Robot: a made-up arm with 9 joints. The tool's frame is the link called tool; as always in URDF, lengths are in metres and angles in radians.
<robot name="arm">
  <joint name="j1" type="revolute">
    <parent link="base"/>
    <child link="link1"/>
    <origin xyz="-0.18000 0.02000 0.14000" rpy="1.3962 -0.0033 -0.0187"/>
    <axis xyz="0 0 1"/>
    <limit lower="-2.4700" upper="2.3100"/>
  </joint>
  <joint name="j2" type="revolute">
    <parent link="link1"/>
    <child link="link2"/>
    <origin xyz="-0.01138 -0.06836 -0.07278" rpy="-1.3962 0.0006 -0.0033"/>
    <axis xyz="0 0 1"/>
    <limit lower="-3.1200" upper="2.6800"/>
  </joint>
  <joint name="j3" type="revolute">
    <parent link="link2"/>
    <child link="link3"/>
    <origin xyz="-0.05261 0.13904 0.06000" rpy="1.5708 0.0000 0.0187"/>
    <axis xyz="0 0 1"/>
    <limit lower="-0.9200" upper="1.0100"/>
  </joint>
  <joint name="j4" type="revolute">
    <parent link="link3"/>
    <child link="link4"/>
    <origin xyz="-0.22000 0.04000 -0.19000" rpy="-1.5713 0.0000 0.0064"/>
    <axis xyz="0 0 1"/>
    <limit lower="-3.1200" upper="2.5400"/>
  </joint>
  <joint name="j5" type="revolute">
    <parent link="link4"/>
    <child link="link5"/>
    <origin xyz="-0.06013 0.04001 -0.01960" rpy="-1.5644 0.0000 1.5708"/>
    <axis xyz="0 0 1"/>
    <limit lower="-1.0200" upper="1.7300"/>
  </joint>
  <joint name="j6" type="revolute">
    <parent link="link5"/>
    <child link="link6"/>
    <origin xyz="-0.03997 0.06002 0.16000" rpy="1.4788 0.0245 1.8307"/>
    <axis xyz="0 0 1"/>
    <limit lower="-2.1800" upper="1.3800"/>
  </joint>
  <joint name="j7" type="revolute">
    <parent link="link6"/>
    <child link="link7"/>
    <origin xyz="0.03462 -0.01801 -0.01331" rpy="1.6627 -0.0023 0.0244"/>
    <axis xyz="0 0 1"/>
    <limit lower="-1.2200" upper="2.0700"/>
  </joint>
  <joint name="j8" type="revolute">
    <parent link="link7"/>
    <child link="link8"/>
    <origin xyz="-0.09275 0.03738 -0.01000" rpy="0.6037 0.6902 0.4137"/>
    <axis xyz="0 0 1"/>
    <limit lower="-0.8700" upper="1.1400"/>
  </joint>
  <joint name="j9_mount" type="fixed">
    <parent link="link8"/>
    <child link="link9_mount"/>
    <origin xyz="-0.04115 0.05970 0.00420" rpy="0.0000 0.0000 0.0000"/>
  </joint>
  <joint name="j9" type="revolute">
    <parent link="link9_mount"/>
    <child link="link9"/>
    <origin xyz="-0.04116 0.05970 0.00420" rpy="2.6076 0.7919 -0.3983"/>
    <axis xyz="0 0 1"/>
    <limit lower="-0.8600" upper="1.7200"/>
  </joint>
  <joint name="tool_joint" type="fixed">
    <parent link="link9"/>
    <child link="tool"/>
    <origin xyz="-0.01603 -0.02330 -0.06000" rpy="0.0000 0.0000 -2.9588"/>
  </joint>
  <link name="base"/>
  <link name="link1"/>
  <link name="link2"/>
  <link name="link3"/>
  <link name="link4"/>
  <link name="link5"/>
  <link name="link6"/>
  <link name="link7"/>
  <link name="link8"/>
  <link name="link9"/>
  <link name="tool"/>
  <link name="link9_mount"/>
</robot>
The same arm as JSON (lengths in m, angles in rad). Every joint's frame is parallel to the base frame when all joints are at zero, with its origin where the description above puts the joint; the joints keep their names.
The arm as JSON. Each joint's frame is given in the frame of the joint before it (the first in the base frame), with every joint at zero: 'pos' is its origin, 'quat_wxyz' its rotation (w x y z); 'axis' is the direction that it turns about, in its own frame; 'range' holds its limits. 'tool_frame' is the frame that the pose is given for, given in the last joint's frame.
{"length_unit": "m", "angle_unit": "rad", "joints": [{"joint": "j1", "pos": [-0.18, 0.02, 0.14], "quat_wxyz": [1.0, 0.0, 0.0, 0.0], "axis": [-0.019, -0.984615, 0.173703], "range": [-2.47, 2.31]}, {"joint": "j2", "pos": [-0.01, 0.06, -0.08], "quat_wxyz": [1.0, 0.0, 0.0, 0.0], "axis": [0.0001, 0.0, 1.0], "range": [-3.12, 2.68]}, {"joint": "j3", "pos": [-0.05, 0.14, 0.06], "quat_wxyz": [1.0, 0.0, 0.0, 0.0], "axis": "-y", "range": [-0.92, 1.01]}, {"joint": "j4", "pos": [-0.22, 0.19, 0.04], "quat_wxyz": [1.0, 0.0, 0.0, 0.0], "axis": [-0.0063, 0.0005, 0.99998], "range": [-3.12, 2.54]}, {"joint": "j5", "pos": [-0.06, 0.04, -0.02], "quat_wxyz": [1.0, 0.0, 0.0, 0.0], "axis": [-1.0, 0.0, 0.0001], "range": [-1.02, 1.73]}, {"joint": "j6", "pos": [-0.16, -0.04, -0.06], "quat_wxyz": [1.0, 0.0, 0.0, 0.0], "axis": [-0.0919, 0.961603, -0.258601], "range": [-2.18, 1.38]}, {"joint": "j7", "pos": [0.02, -0.02, -0.03], "quat_wxyz": [1.0, 0.0, 0.0, 0.0], "axis": [1.0, 0.0001, -0.0001], "range": [-1.22, 2.07]}, {"joint": "j8", "pos": [-0.01, 0.06, 0.08], "quat_wxyz": [1.0, 0.0, 0.0, 0.0], "axis": [0.634794, -0.480895, -0.604794], "range": [-0.87, 1.14]}, {"joint": "j9", "pos": [0.11, 0.09, 0.03], "quat_wxyz": [1.0, 0.0, 0.0, 0.0], "axis": [0.0, -0.0001, 1.0], "range": [-0.86, 1.72]}], "tool_frame": {"pos": [0.02, 0.02, -0.06], "quat_wxyz": [1.0, 0.000037, 0.000024, 0.0]}}
